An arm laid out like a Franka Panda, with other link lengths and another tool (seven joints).
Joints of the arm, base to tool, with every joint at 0 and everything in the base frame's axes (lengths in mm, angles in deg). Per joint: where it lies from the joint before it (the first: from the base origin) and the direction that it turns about. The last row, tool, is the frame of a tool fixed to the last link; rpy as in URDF.
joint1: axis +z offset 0 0 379.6
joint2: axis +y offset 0 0 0
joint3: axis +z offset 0 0 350.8
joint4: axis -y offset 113 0 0
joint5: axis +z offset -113 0 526.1
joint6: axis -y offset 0 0 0
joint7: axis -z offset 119.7 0 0
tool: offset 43 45 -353.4 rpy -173.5 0 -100
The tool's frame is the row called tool.
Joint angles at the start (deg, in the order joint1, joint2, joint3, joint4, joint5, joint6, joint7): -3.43, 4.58, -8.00, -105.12, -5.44, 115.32, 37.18
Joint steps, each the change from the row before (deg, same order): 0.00, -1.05, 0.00, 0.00, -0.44, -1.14, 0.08; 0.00, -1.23, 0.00, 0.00, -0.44, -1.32, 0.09; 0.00, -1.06, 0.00, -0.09, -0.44, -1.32, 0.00; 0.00, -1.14, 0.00, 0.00, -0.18, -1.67, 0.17; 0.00, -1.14, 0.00, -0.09, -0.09, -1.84, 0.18; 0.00, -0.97, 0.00, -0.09, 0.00, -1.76, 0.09; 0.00, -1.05, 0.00, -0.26, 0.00, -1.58, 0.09; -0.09, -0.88, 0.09, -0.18, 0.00, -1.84, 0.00; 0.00, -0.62, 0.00, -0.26, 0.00, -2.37, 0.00; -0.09, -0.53, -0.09, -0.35, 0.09, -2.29, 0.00; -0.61, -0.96, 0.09, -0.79, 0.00, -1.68, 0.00
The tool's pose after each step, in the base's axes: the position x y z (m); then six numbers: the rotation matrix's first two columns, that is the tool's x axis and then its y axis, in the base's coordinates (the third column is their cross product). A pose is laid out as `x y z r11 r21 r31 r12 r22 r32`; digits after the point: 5 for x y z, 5 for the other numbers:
0.86283 -0.19067 0.32826 -0.83398 -0.55178 0.00223 -0.53432 0.80657 -0.25288
0.85575 -0.19198 0.34218 -0.83489 -0.55037 0.00675 -0.53359 0.80631 -0.25524
0.84769 -0.19312 0.35224 -0.83503 -0.55001 0.01501 -0.53510 0.80544 -0.25483
0.83817 -0.19322 0.36323 -0.83786 -0.54545 0.02200 -0.53293 0.80857 -0.24940
0.82688 -0.19267 0.37233 -0.84101 -0.54012 0.03124 -0.53089 0.81277 -0.23994
0.81590 -0.19158 0.37912 -0.84322 -0.53599 0.04103 -0.53014 0.81652 -0.22855
0.80479 -0.19031 0.38547 -0.84512 -0.53227 0.04957 -0.52923 0.82000 -0.21799
0.79245 -0.18880 0.38955 -0.84592 -0.52956 0.06309 -0.53036 0.82295 -0.20364
0.77625 -0.18672 0.38747 -0.84571 -0.52632 0.08809 -0.53320 0.82675 -0.17942
0.75930 -0.18634 0.38364 -0.84615 -0.52075 0.11334 -0.53274 0.83237 -0.15279
0.74213 -0.19055 0.38230 -0.84922 -0.51143 0.13140 -0.52637 0.83970 -0.13360

